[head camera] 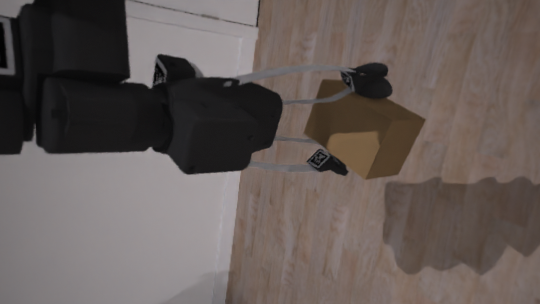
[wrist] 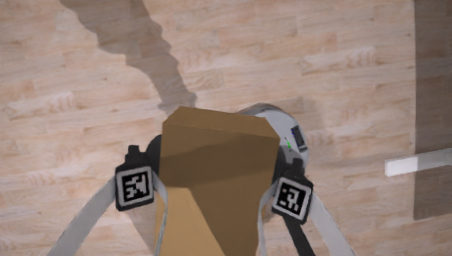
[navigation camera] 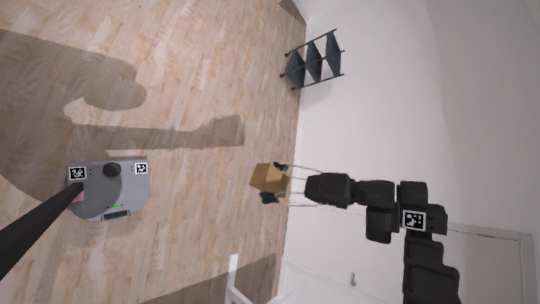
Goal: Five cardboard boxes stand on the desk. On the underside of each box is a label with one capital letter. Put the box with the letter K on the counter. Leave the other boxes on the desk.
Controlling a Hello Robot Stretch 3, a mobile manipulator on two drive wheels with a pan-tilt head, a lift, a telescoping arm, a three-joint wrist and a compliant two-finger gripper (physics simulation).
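Where they show: gripper, fingertip midpoint: (wrist: 216, 156); robot's base, link origin: (navigation camera: 112, 168).
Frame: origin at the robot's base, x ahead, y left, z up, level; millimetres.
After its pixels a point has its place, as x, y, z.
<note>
A brown cardboard box (head camera: 400, 145) @[4, -271, 966] (navigation camera: 263, 176) @[3, -270, 987] (wrist: 220, 210) @[-20, -308, 997] is held in the air above the floor, tilted in the head and navigation views. My gripper (head camera: 354, 121) @[-22, -320, 944] (navigation camera: 274, 182) @[-22, -320, 944] (wrist: 216, 156) @[-22, -320, 944] is shut on it, with one fingertip pressed on each of two opposite sides. No letter shows on the faces in view; the underside label is hidden. The other boxes, the desk and the counter cannot be made out in these views.
The robot's grey base (navigation camera: 135, 187) @[-106, -96, 160] (wrist: 285, 125) @[-207, -80, 160] stands on the wooden floor (head camera: 300, 225) @[360, -1519, 0]. A pale wall (head camera: 125, 210) @[260, -2079, 635] (navigation camera: 360, 120) @[405, -2119, 908] runs beyond the gripper. A dark shelf rack (navigation camera: 314, 62) @[1109, -1701, 529] stands against it. A white bar (navigation camera: 232, 272) (wrist: 420, 162) shows near the floor.
</note>
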